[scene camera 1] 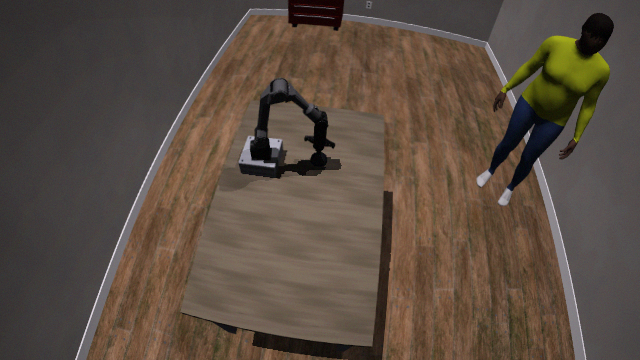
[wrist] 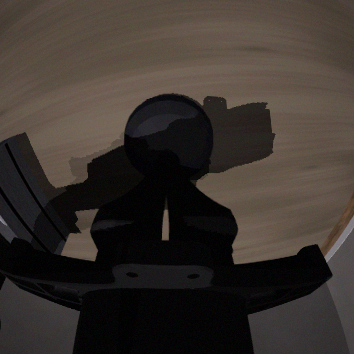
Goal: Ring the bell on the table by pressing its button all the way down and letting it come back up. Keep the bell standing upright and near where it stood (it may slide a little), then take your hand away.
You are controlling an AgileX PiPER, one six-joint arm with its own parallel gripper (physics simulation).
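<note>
The bell [scene camera 1: 318,160] [wrist: 167,122] is a small dark dome standing upright on the light wood table [scene camera 1: 295,240] [wrist: 175,55]. My gripper [scene camera 1: 319,150] [wrist: 166,170] points straight down with its fingers together, shut on nothing. In the wrist view its tips overlap the near part of the dome, over its top. The button does not show in the wrist view; the dark fingertips cover that area. Whether the tips touch the button, and how far down it is, I cannot tell.
The arm's white base block [scene camera 1: 261,162] stands left of the bell in the scene view. The arm's shadow falls across the table around the bell. A person in a yellow top [scene camera 1: 560,80] stands on the floor to the right. A red cabinet [scene camera 1: 316,12] stands at the back.
</note>
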